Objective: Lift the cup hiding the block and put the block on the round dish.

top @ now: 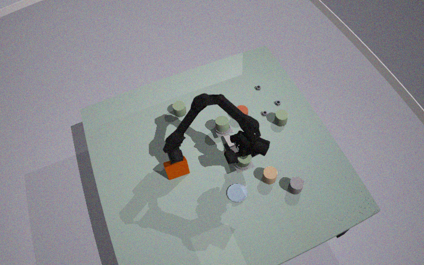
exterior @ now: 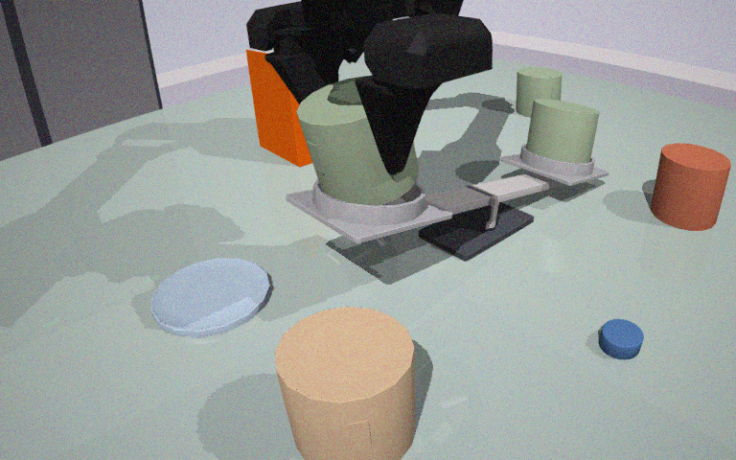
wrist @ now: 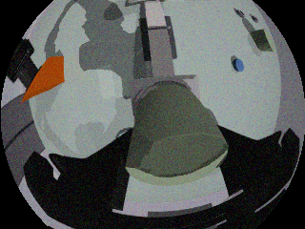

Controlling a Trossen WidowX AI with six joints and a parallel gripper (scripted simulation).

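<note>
Right now my gripper tip is 10 mm to the right of the grey block and 20 mm above it. Round my gripper tip: round dish 70 mm behind, 110 mm to the right, 110 mm below; tan cylinder 130 mm ahead, 90 mm to the right, 70 mm below; blue disc 170 mm ahead, 90 mm to the left, 110 mm below.
</note>
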